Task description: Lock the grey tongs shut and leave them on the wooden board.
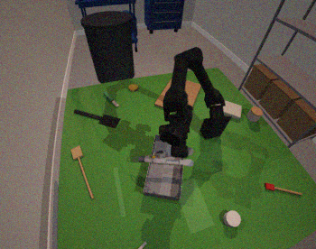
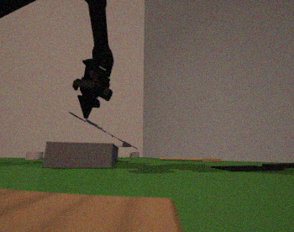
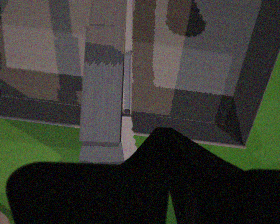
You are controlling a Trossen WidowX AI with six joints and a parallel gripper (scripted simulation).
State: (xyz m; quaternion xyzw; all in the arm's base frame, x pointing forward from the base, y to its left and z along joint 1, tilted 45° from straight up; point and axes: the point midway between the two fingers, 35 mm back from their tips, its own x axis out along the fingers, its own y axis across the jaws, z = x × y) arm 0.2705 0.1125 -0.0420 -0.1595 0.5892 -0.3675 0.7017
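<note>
Right now my gripper tip is 50 mm short of the grey roasting tin, 30 mm to the right of it and 120 mm above it. The rest, counted from my gripper tip: black spatula 360 mm ahead, 390 mm to the right, 150 mm below; then pale block 490 mm behind, 260 mm to the right, 140 mm below; then wooden board 210 mm behind, 480 mm to the right, 140 mm below.
</note>
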